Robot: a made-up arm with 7 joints.
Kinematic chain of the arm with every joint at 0, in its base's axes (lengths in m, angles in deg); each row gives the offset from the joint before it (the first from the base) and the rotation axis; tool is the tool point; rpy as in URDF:
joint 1: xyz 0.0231 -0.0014 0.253 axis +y
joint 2: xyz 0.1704 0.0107 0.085 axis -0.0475 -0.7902 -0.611
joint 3: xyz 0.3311 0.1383 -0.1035 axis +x
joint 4: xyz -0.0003 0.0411 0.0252 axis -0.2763 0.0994 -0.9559
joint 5: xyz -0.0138 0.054 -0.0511 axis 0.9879 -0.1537 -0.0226
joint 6: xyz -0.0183 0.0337 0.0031 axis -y
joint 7: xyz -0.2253 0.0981 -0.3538 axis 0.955 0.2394 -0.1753
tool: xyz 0.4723 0.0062 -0.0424 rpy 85 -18.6 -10.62
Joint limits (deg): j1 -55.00..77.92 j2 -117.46..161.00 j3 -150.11..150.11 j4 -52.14..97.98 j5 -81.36..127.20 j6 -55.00..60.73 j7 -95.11..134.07
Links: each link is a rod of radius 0.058 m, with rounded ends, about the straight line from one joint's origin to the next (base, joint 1, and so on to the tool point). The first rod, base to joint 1, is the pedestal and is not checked.
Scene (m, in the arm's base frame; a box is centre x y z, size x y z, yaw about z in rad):
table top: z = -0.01
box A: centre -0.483 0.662 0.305 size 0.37 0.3 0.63 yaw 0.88
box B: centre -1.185 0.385 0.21 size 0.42 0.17 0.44 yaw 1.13
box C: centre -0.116 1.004 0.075 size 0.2 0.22 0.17 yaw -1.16
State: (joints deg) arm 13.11 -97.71 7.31 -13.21 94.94 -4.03 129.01
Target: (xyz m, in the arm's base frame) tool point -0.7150 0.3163 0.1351
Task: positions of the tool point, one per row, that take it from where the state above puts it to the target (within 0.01 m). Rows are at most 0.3 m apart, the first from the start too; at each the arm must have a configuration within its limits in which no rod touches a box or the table.
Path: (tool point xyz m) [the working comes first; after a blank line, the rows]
Joints at the target: -13.09 -98.85 -35.97 -5.75 57.53 -13.08 122.35
Straight joint move there: touches box A.

1: -0.0732 0.6755 0.7114
2: -0.2651 0.4986 0.7499
3: -0.4329 0.3123 0.6597
4: -0.5261 0.1524 0.4728
5: -0.5211 0.0400 0.2473
6: -0.5660 0.0768 0.3548
7: -0.5964 0.0859 0.4397
8: -0.6155 0.0572 0.5089
9: -0.6173 -0.0084 0.5651
10: -0.7185 0.0926 0.3959
11: -0.7451 0.2056 0.2480
12: -0.7150 0.3163 0.1351

